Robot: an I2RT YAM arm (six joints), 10 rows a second.
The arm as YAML. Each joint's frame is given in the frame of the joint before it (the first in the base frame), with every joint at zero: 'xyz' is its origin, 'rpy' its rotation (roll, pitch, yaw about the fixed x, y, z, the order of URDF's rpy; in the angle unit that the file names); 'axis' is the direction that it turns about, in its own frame. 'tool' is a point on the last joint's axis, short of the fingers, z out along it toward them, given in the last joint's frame.
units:
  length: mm
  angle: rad
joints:
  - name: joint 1
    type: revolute
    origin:
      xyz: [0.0, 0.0, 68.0]
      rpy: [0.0, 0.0, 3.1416]
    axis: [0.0, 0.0, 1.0]
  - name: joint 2
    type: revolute
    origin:
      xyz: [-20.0, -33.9, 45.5]
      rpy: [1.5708, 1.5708, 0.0]
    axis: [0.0, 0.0, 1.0]
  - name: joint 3
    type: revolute
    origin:
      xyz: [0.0, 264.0, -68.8]
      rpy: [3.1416, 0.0, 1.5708]
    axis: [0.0, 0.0, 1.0]
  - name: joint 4
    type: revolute
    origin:
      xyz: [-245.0, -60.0, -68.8]
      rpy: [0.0, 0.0, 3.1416]
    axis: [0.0, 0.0, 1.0]
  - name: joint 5
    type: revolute
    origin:
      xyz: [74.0, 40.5, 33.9]
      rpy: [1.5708, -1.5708, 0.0]
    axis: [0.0, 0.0, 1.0]
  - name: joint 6
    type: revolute
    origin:
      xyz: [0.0, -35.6, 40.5]
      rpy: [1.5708, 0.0, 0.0]
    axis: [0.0, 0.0, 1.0]
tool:
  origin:
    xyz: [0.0, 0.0, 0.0]
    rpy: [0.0, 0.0, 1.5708]
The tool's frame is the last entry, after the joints.
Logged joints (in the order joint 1, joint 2, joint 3, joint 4, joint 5, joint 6), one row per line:
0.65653 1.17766 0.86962 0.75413 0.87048 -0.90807
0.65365 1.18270 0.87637 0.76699 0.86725 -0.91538
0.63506 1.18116 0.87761 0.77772 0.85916 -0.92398
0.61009 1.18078 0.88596 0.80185 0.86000 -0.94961
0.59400 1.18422 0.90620 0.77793 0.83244 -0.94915
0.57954 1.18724 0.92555 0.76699 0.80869 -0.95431
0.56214 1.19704 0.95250 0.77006 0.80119 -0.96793
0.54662 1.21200 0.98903 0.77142 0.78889 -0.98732
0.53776 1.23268 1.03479 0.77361 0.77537 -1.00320
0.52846 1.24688 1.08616 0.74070 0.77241 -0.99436
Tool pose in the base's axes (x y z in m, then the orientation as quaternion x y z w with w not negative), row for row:
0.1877 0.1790 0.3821 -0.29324 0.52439 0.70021 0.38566
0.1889 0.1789 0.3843 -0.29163 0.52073 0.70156 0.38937
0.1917 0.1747 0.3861 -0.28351 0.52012 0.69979 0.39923
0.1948 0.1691 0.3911 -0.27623 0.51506 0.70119 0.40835
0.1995 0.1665 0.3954 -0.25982 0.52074 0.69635 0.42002
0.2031 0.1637 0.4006 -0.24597 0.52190 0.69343 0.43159
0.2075 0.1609 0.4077 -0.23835 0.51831 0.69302 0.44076
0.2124 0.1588 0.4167 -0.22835 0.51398 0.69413 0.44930
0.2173 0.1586 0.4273 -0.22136 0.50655 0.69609 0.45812
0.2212 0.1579 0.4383 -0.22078 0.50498 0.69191 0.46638
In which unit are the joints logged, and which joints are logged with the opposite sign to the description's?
The joints are logged in radians. Opposite sign: joint 5, joint 6.
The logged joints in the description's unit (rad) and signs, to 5 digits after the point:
0.65653 1.17766 0.86962 0.75413 -0.87048 0.90807
0.65365 1.18270 0.87637 0.76699 -0.86725 0.91538
0.63506 1.18116 0.87761 0.77772 -0.85916 0.92398
0.61009 1.18078 0.88596 0.80185 -0.86000 0.94961
0.59400 1.18422 0.90620 0.77793 -0.83244 0.94915
0.57954 1.18724 0.92555 0.76699 -0.80869 0.95431
0.56214 1.19704 0.95250 0.77006 -0.80119 0.96793
0.54662 1.21200 0.98903 0.77142 -0.78889 0.98732
0.53776 1.23268 1.03479 0.77361 -0.77537 1.00320
0.52846 1.24688 1.08616 0.74070 -0.77241 0.99436

